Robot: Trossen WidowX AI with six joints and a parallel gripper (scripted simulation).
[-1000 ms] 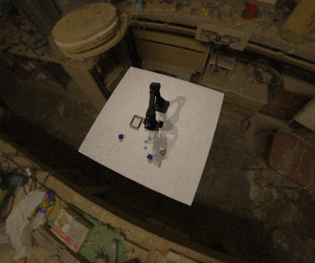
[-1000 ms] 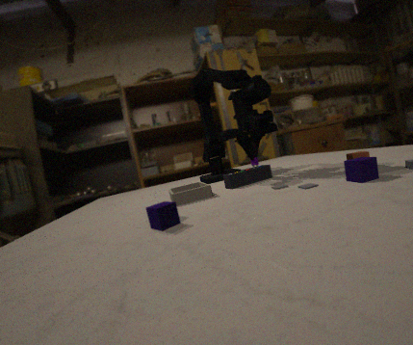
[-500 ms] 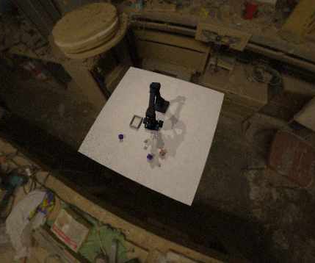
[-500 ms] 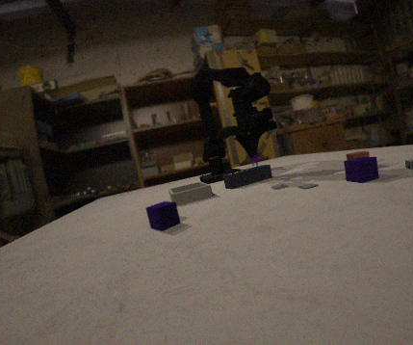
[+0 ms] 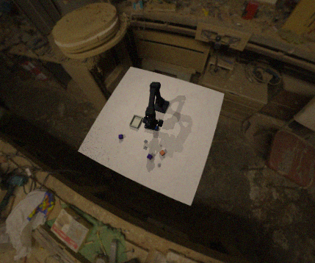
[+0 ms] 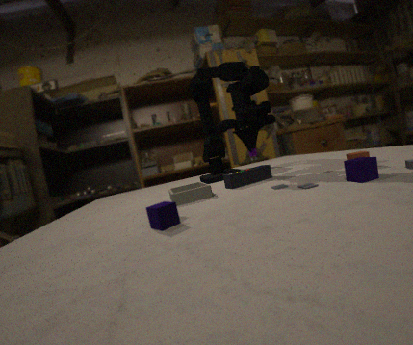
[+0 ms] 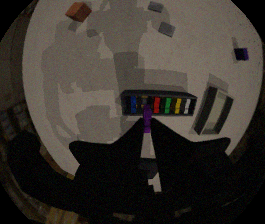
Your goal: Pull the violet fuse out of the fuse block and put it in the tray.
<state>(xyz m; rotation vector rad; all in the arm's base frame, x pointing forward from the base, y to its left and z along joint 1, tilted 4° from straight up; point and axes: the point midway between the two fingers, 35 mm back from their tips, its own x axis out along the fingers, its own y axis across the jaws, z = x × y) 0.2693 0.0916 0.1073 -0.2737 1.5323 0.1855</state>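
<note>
The grey tray lies 40 mm ahead of my gripper tip, 220 mm to the right of it and 90 mm below it. Round my gripper tip: orange-brown block (180 mm ahead, 210 mm to the left, 70 mm below); violet fuse (10 mm below).
</note>
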